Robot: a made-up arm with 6 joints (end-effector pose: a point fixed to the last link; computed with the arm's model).
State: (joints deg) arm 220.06 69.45 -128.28 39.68 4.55 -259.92
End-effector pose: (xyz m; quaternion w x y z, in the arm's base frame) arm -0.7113 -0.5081 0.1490 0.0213 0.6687 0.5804 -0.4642
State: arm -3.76 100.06 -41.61 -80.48 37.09 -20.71
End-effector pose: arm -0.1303 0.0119 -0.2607 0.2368 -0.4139 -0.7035 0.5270
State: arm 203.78 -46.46 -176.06 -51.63 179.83 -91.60
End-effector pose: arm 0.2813 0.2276 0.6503 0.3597 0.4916 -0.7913 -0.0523
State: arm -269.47 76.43 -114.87 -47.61 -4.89 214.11
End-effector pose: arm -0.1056 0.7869 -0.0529 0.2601 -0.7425 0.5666 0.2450
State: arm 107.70 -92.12 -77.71 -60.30 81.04 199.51
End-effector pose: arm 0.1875 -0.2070 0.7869 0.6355 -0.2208 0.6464 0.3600
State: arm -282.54 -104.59 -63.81 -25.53 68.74 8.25
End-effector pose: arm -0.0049 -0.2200 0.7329 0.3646 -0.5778 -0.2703 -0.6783
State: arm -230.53 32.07 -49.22 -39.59 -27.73 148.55
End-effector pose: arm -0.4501 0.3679 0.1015 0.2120 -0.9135 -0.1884 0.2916
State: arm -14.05 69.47 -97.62 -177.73 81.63 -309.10
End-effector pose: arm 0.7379 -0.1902 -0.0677 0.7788 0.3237 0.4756 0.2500
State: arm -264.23 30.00 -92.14 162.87 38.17 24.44
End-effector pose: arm -0.0763 0.7541 0.2865 0.4052 -0.4878 0.4298 0.6428
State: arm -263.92 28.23 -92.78 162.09 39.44 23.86
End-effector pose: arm -0.0818 0.7549 0.3197 0.4188 -0.4812 0.4018 0.6569
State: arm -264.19 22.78 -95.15 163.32 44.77 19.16
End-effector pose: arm -0.0830 0.7507 0.4318 0.4830 -0.4305 0.3174 0.6933
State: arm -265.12 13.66 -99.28 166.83 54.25 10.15
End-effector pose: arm -0.0724 0.7024 0.6220 0.5924 -0.3112 0.1774 0.7216
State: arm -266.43 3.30 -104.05 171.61 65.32 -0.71
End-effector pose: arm -0.0494 0.5830 0.8193 0.6985 -0.1361 0.0312 0.7019
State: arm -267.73 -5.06 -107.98 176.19 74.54 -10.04
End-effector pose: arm -0.0252 0.4413 0.9475 0.7585 0.0318 -0.0659 0.6475
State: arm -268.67 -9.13 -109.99 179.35 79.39 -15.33
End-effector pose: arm -0.0098 0.3591 0.9966 0.7789 0.1258 -0.1003 0.6061
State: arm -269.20 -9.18 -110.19 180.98 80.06 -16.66
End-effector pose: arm -0.0027 0.3549 0.9989 0.7847 0.1408 -0.0933 0.5964
